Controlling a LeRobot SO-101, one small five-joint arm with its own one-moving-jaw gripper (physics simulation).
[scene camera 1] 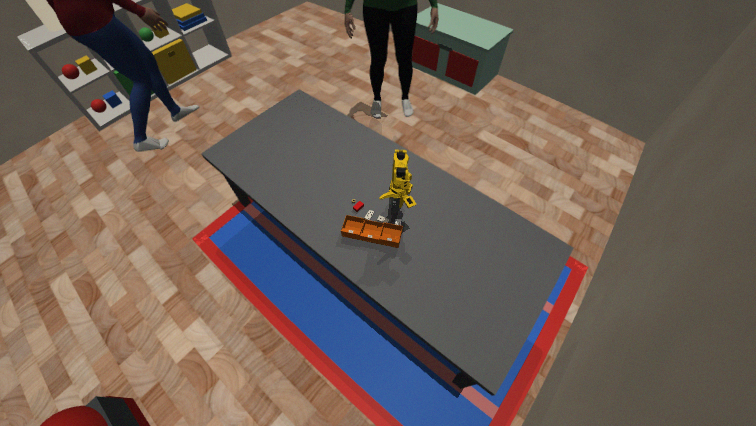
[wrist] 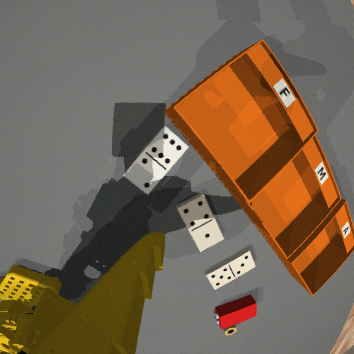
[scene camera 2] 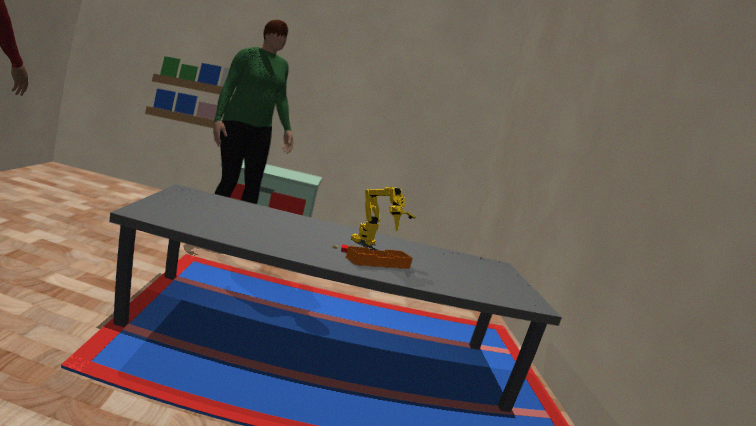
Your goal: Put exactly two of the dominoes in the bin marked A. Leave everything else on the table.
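Where they show: end effector, tool point: (scene camera 1: 399,207) (wrist: 163,246) (scene camera 2: 396,229); arm's base, origin of the base link: (wrist: 53,301) (scene camera 2: 362,242).
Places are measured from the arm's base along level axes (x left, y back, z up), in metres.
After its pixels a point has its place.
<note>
Three white dominoes lie flat on the table behind the orange tray. One domino (wrist: 156,159) @(y -0.155, x 0.119, z 0.007 m) (scene camera 1: 397,222) @(y -0.150, x 0.112, z 0.007 m) lies close to the compartment marked F (wrist: 235,112) @(y -0.228, x 0.140, z 0.007 m). Another domino (wrist: 200,222) @(y -0.177, x 0.055, z 0.007 m) (scene camera 1: 380,218) @(y -0.182, x 0.040, z 0.008 m) lies in the middle. The third domino (wrist: 231,270) @(y -0.198, x -0.011, z 0.007 m) (scene camera 1: 369,214) @(y -0.196, x -0.012, z 0.006 m) lies nearest the red block. The bin marked A (wrist: 327,252) @(y -0.329, x -0.047, z 0.017 m) (scene camera 1: 352,226) @(y -0.293, x -0.029, z 0.007 m) is the tray's end compartment; its floor is partly hidden by its wall in the wrist view. My gripper (scene camera 1: 396,198) @(y -0.144, x 0.113, z 0.122 m) (scene camera 2: 405,222) @(y -0.144, x 0.113, z 0.122 m) is open and empty, high above the table. One notched jaw (wrist: 115,295) @(y -0.131, x 0.117, z 0.144 m) shows at lower left in the wrist view.
The orange tray (scene camera 2: 378,258) @(y -0.315, x 0.050, z 0.033 m) also has a middle bin marked M (wrist: 292,200) @(y -0.276, x 0.043, z 0.007 m). A red block (wrist: 237,312) @(y -0.195, x -0.071, z 0.018 m) (scene camera 1: 358,205) @(y -0.197, x -0.078, z 0.018 m) (scene camera 2: 344,248) @(y -0.219, x -0.082, z 0.015 m) and a small brass nut (wrist: 230,331) @(y -0.186, x -0.120, z 0.009 m) (scene camera 1: 353,201) @(y -0.190, x -0.116, z 0.008 m) (scene camera 2: 334,246) @(y -0.191, x -0.122, z 0.006 m) lie beside the dominoes, past the third one. People stand beyond the table.
</note>
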